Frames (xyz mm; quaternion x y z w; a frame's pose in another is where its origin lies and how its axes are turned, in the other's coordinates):
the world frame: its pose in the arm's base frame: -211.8 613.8 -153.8 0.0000 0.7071 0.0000 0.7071
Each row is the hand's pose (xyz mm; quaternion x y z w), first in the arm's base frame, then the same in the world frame.
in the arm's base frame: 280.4 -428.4 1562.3 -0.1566 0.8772 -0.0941 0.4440
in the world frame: -1716.1 -1042.2 492.2 -0.0442 0.3063 -0.1773 0.9342
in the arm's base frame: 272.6 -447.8 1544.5 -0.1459 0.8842 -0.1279 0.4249
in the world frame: -1698.3 -1061.6 484.4 -0.0127 0.3248 -0.1936 0.9257
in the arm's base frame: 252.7 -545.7 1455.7 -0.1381 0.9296 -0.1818 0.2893
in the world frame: -1609.5 -1159.5 464.5 0.0309 0.4528 -0.2262 0.8619
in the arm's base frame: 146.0 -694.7 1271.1 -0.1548 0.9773 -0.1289 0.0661
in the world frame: -1424.9 -1308.5 357.8 -0.0183 0.6443 -0.2006 0.7378
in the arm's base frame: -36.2 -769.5 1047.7 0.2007 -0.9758 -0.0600 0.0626
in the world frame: -1201.5 -1383.3 175.6 -0.1843 0.7343 -0.0995 0.6457
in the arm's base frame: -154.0 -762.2 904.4 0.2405 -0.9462 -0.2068 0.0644
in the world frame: -1058.2 -1376.0 57.8 -0.3163 0.7146 -0.0238 0.6235
